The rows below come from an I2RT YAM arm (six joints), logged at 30 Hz.
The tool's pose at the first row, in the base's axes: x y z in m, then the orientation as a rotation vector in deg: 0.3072, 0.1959, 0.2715, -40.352, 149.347, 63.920
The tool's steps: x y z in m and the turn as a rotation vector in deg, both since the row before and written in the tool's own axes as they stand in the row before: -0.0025, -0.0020, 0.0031, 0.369, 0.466, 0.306; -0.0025, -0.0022, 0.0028, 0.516, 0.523, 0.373; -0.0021, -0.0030, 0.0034, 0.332, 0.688, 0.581; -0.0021, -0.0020, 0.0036, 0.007, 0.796, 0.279; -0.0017, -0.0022, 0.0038, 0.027, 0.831, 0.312; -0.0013, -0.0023, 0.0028, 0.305, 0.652, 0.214; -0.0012, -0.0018, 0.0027, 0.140, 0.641, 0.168; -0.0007, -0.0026, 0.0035, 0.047, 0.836, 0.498; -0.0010, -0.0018, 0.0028, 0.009, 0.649, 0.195; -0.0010, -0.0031, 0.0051, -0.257, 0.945, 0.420; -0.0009, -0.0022, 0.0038, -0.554, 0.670, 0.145
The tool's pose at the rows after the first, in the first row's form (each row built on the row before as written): 0.3104, 0.1978, 0.2691, -40.242, 150.067, 63.465; 0.3137, 0.1993, 0.2667, -40.059, 150.930, 62.816; 0.3170, 0.2006, 0.2632, -39.771, 151.993, 62.462; 0.3198, 0.2026, 0.2601, -39.999, 152.837, 62.474; 0.3223, 0.2045, 0.2566, -40.207, 153.739, 62.461; 0.3245, 0.2055, 0.2536, -40.361, 154.529, 62.037; 0.3263, 0.2067, 0.2509, -40.592, 155.221, 61.834; 0.3280, 0.2077, 0.2469, -40.557, 156.256, 61.822; 0.3296, 0.2088, 0.2440, -40.780, 156.927, 61.809; 0.3316, 0.2106, 0.2386, -40.965, 157.899, 62.207; 0.3331, 0.2121, 0.2346, -41.341, 158.357, 63.004
